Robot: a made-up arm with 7 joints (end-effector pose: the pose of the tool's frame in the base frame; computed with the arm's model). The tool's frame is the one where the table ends. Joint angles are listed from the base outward.
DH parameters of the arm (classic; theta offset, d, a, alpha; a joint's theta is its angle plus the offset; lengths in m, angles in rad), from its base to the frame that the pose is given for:
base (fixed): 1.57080 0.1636 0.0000 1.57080
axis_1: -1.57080 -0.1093 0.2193 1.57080
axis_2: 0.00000 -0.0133 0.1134 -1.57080
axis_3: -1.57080 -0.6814 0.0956 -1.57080
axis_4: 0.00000 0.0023 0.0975 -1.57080
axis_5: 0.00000 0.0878 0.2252 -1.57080
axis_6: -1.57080 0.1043 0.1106 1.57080
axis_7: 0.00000 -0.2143 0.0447 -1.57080
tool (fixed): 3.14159 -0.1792 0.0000 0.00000
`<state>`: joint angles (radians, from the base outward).
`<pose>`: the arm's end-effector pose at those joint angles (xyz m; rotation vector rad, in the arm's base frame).
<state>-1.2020 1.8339 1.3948 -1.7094 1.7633 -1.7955 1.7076</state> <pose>0.5231 -0.6938 -0.1944 0.2936 -0.3419 1.9935</pose>
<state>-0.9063 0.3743 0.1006 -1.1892 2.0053 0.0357 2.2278</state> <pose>-1.1806 -0.5410 0.0907 -1.7794 -0.4296 -1.4322</pose>
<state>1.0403 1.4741 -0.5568 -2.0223 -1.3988 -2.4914 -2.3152</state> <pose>-0.0829 0.3565 -0.2563 -1.1376 -1.4303 -0.9227</pose>
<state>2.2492 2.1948 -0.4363 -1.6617 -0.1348 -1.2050 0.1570</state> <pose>0.1508 0.6964 0.1981 1.0207 -0.5505 -1.7483</pose>
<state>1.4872 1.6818 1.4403 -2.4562 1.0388 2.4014 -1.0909</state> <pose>0.0351 0.8255 0.0822 -2.4742 -0.1143 0.4887</pose>
